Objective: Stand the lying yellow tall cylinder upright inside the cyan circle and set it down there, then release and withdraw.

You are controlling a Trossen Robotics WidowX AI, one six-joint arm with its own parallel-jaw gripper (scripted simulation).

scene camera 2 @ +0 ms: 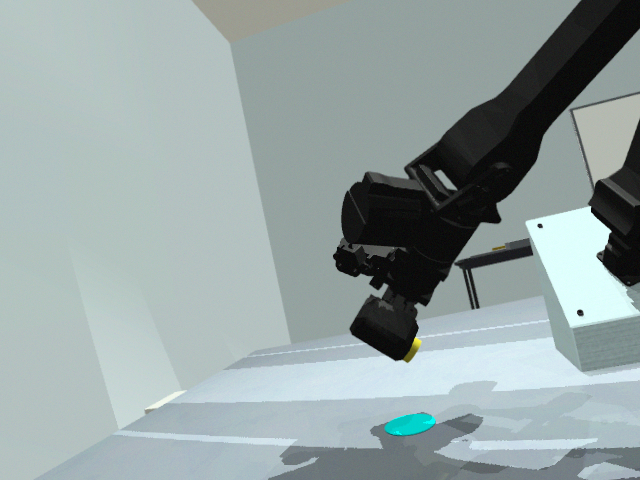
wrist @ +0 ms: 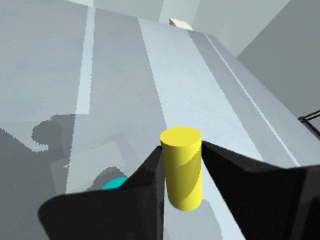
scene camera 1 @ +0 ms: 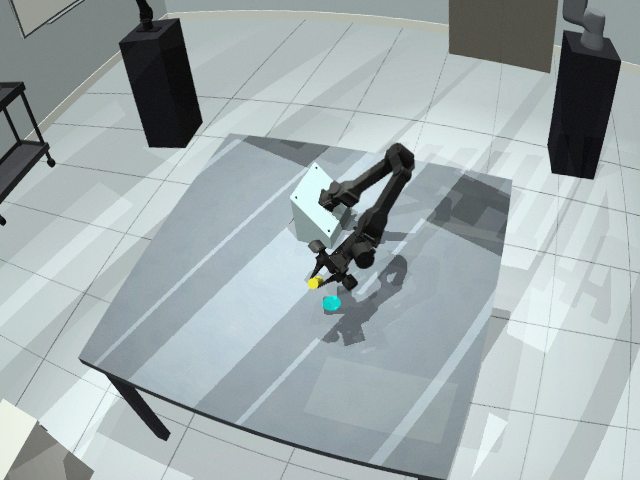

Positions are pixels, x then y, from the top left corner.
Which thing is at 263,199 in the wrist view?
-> My gripper.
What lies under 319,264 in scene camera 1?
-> My gripper.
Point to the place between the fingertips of my gripper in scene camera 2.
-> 378,329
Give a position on a cyan circle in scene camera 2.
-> At 412,424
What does my gripper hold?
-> A yellow tall cylinder.
